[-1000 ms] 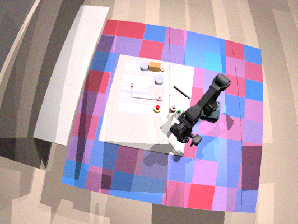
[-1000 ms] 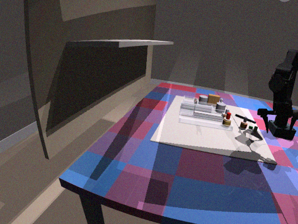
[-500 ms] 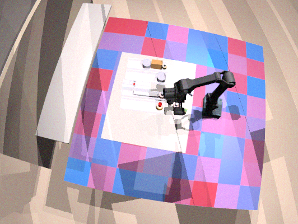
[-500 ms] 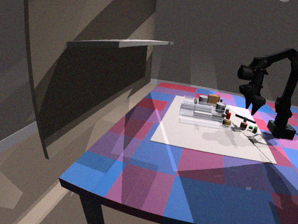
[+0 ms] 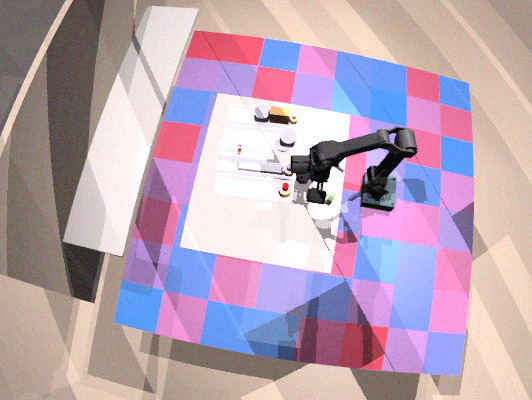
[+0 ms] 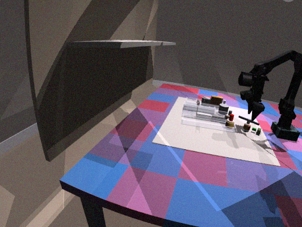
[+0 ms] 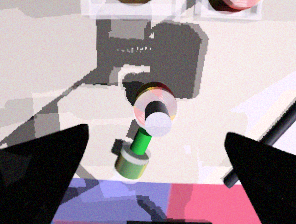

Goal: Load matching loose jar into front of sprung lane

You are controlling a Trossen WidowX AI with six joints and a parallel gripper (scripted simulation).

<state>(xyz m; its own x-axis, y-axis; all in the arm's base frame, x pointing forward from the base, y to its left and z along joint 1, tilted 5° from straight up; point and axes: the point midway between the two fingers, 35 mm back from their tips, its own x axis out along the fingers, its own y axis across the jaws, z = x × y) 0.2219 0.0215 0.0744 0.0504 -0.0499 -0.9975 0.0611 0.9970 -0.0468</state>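
Now: the dark rod 5 cm behind my gripper tip, 13 cm to the right of it and 7 cm below it. Round my gripper tip: lane rack (25 cm ahead, 8 cm to the right, 6 cm below); box (15 cm ahead, 28 cm to the right, 4 cm below).
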